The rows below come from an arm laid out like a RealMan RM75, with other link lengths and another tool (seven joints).
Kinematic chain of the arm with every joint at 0, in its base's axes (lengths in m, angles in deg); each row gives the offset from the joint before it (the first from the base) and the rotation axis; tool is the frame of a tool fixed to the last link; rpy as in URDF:
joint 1: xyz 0 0 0.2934 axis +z
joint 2: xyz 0 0 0 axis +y
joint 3: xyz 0 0 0.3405 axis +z
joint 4: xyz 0 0 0 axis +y
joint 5: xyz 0 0 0.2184 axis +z
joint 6: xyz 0 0 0 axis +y
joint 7: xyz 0 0 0.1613 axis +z
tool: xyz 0.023 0.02 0.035 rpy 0 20.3 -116.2
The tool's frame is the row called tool.
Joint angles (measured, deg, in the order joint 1, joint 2, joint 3, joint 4, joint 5, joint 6, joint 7), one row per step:
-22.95, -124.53, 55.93, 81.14, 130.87, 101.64, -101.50
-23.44, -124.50, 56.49, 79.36, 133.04, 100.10, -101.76
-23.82, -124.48, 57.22, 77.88, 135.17, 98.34, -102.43
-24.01, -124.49, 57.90, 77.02, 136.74, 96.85, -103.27
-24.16, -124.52, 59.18, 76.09, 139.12, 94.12, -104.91
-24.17, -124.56, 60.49, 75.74, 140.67, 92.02, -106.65
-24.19, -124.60, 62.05, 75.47, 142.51, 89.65, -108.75
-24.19, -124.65, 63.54, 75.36, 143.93, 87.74, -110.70
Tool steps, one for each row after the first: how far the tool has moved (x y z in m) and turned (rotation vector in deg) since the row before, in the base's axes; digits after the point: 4 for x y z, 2 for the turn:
-0.0076, 0.0041, -0.0065, -0.24, 1.74, 1.46
-0.0074, 0.0043, -0.0060, 0.05, 1.88, 1.56
-0.0053, 0.0034, -0.0042, 0.30, 1.48, 1.26
-0.0079, 0.0063, -0.0057, 1.06, 2.46, 1.83
-0.0043, 0.0047, -0.0041, 0.95, 1.73, 1.33
-0.0046, 0.0054, -0.0041, 1.20, 2.05, 1.36
-0.0027, 0.0042, -0.0036, 0.99, 1.59, 1.02

